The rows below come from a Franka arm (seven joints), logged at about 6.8 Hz.
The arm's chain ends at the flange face. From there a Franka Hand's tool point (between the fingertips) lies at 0.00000 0.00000 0.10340 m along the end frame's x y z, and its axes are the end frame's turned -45 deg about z.
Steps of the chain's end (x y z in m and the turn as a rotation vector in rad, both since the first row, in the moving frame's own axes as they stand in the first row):
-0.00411 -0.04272 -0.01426 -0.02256 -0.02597 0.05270
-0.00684 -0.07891 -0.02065 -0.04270 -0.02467 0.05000
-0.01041 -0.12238 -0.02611 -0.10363 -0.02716 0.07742
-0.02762 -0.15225 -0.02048 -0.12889 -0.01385 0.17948
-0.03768 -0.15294 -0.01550 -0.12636 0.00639 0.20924
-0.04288 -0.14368 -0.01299 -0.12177 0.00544 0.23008
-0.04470 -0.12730 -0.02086 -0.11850 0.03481 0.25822
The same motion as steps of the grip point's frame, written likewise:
0.02376 -0.03346 -0.01432 0.00241 -0.03432 0.05270
0.04601 -0.05944 -0.02078 -0.01275 -0.04764 0.05000
0.06942 -0.08869 -0.02670 -0.05407 -0.09248 0.07742
0.07702 -0.11978 -0.02135 -0.08135 -0.10093 0.17948
0.07181 -0.12609 -0.01632 -0.09387 -0.08483 0.20924
0.06180 -0.12369 -0.01375 -0.08995 -0.08226 0.23008
0.05093 -0.11135 -0.02164 -0.10841 -0.05918 0.25822

